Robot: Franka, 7 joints.
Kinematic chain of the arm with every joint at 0, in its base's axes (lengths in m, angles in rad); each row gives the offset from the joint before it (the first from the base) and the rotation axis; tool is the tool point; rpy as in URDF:
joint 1: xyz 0 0 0.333 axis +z
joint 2: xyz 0 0 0 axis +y
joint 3: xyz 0 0 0.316 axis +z
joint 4: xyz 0.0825 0 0 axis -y
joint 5: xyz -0.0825 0 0.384 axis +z
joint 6: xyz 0 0 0 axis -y
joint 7: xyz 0.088 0 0 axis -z
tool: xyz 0 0 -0.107 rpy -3.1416 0 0
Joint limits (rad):
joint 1: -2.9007..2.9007
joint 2: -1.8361..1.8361
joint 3: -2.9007..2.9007
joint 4: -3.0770..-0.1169
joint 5: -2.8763..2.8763
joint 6: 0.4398..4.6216
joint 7: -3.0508..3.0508
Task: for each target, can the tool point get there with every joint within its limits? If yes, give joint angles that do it. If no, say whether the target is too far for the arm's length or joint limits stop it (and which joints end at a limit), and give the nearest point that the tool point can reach.
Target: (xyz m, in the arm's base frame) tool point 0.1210 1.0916 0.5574
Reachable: no: too far | nearest point 0.0926 0.8354 0.5047 | short by 0.263 m
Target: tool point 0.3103 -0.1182 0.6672
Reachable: yes | joints 1.0147 -0.9223 -0.6075 -1.9568 -0.7439 0.9235 1.6074
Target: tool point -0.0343 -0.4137 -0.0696
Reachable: yes | joints -1.8037 1.0505 0.0005 -1.9593 -2.2714 3.0772 0.1446
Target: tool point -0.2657 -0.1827 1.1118
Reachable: yes | joints -0.3769 -0.4142 -1.1725 -0.5517 -2.2224 2.7613 -0.3476
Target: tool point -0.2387 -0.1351 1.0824
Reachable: yes | joints -1.1911 0.2117 -1.5831 -0.6437 -1.7363 1.4120 0.1091
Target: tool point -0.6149 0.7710 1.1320
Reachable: no: too far | nearest point -0.4156 0.5211 0.8731 | short by 0.411 m
